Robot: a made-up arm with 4 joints.
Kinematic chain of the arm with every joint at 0, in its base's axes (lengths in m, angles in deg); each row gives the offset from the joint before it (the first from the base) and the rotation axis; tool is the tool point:
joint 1: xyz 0 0 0.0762 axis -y
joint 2: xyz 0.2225 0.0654 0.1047 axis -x
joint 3: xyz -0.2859 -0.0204 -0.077 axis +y
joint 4: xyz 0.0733 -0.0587 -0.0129 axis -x
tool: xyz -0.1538 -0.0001 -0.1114
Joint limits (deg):
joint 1: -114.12..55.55
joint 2: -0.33..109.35
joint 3: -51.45..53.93
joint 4: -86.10..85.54
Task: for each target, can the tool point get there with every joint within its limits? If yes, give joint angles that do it. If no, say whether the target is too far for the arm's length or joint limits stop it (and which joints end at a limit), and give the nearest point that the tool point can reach.
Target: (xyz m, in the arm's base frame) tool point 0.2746 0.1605 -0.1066
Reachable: no: joint limits stop it (at a limit: joint 1, joint 2, joint 3, joint 4) | nearest point 0.3191 0.1052 0.0737 | short by 0.194 m
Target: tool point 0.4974 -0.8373 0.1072
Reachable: no: too far | nearest point 0.2143 -0.1697 0.0896 | short by 0.725 m
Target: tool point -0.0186 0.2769 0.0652
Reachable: no: joint limits stop it (at a limit: joint 2, joint 3) | nearest point -0.0901 0.0972 0.0229 | short by 0.198 m
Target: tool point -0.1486 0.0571 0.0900
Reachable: yes | joints -14.45 14.48 3.79 -67.94
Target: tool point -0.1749 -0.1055 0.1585
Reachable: yes | joints -13.49 34.24 26.24 13.07
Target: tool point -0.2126 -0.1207 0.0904
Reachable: yes | joints 33.19 28.81 45.53 58.77
